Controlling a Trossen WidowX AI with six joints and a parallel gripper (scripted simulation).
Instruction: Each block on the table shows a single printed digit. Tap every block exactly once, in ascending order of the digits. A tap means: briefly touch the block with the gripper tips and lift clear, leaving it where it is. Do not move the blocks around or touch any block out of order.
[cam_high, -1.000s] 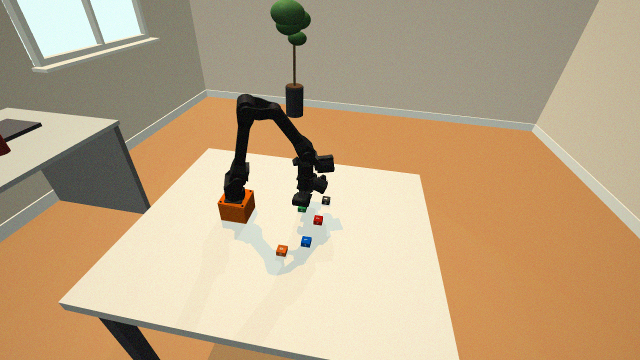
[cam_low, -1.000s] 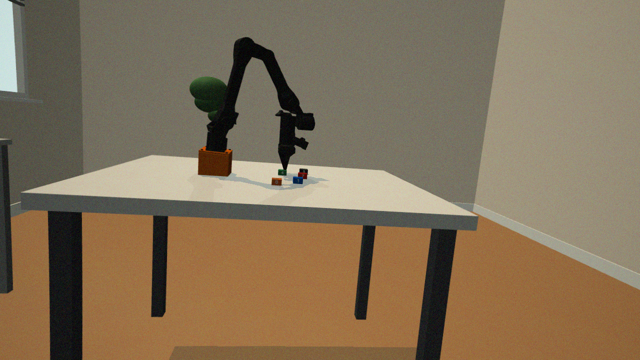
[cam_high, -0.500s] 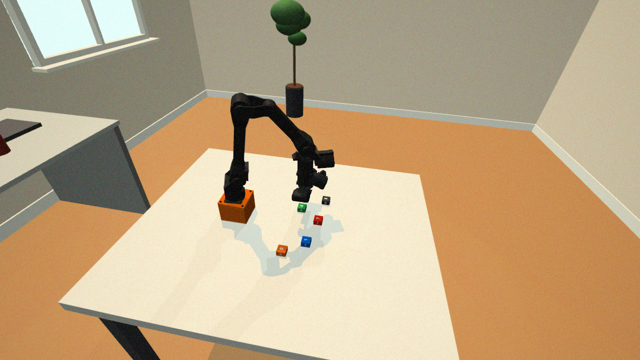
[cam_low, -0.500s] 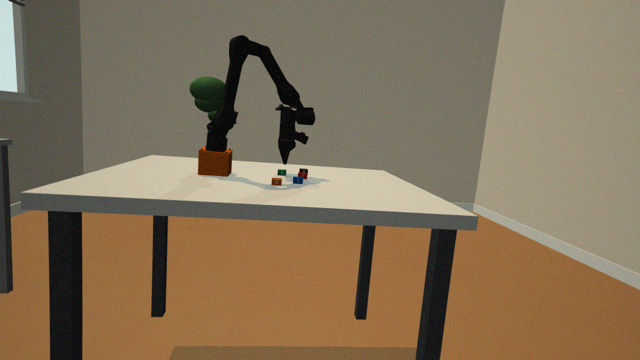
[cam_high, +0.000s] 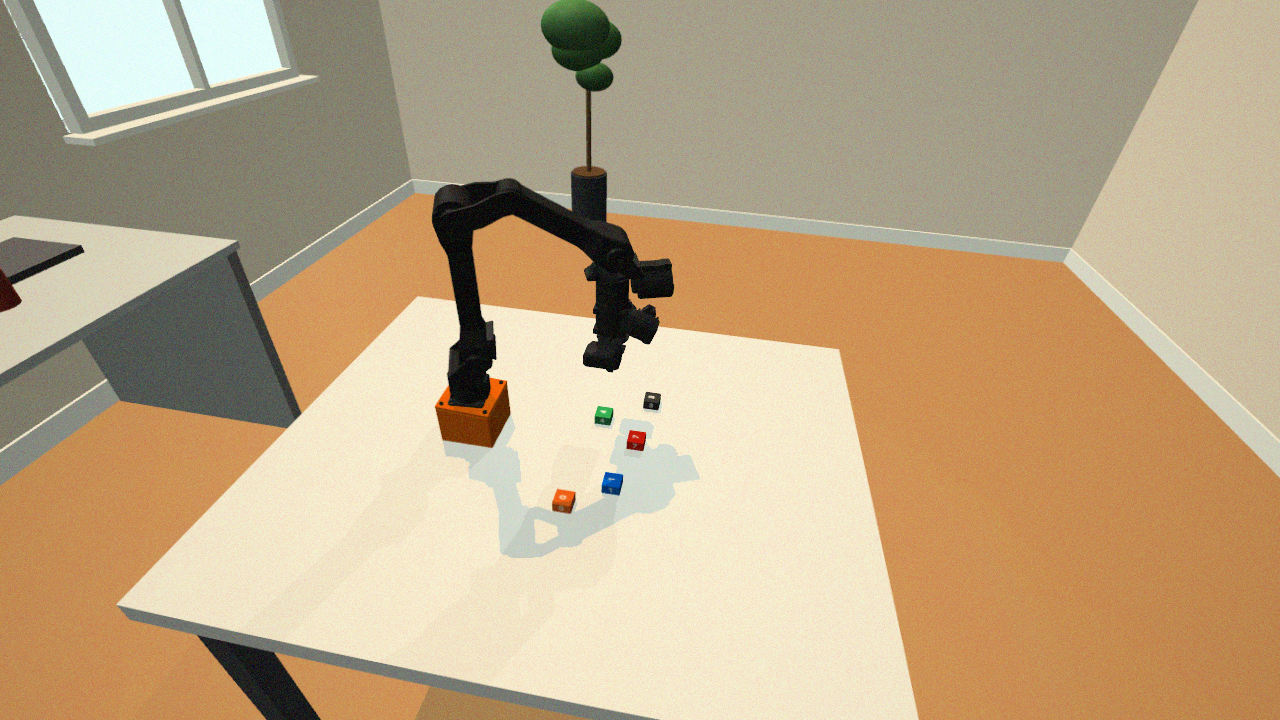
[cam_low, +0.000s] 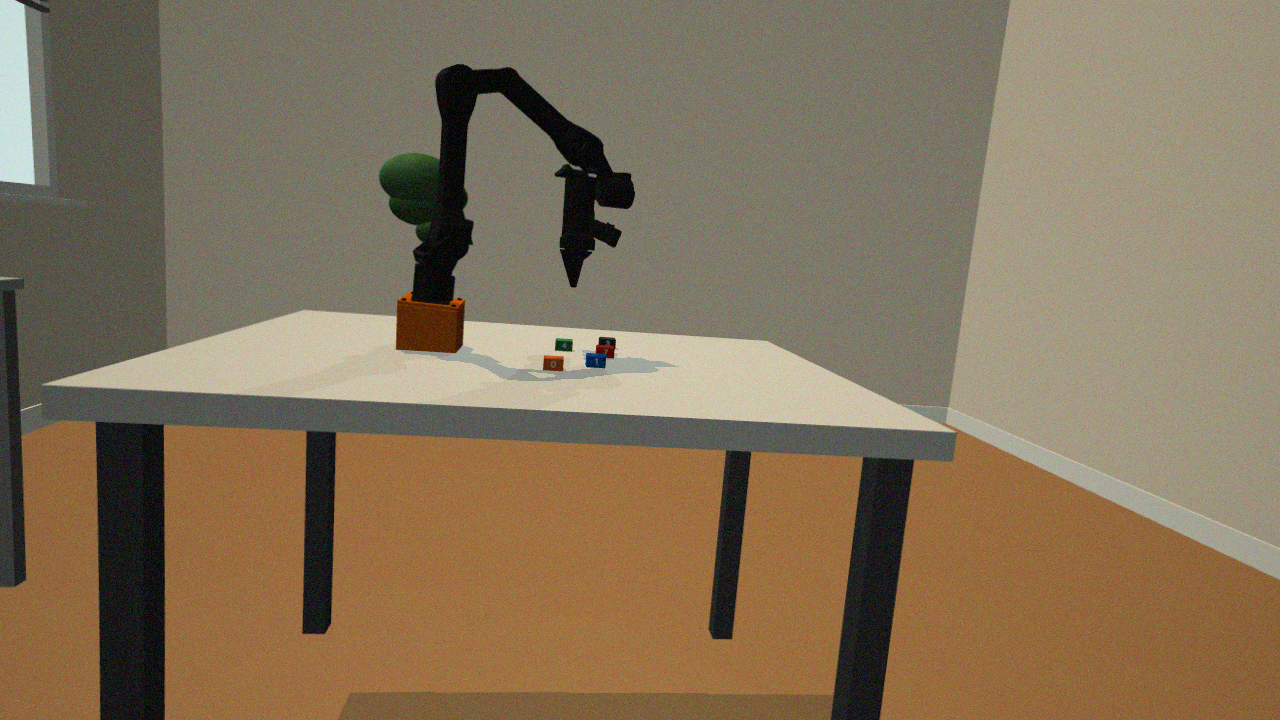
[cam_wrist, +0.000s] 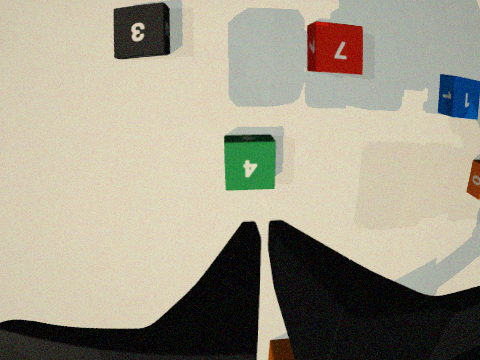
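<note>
My gripper tip is now 11 cm above the red block marked 7, 7 cm to the left of it and 6 cm short of it. Also, from my gripper tip: green block marked 4 (11 cm below, 1 cm behind); black block marked 3 (11 cm below, 8 cm ahead, 5 cm to the left); blue block marked 1 (18 cm to the right, 11 cm below, 2 cm ahead).
</note>
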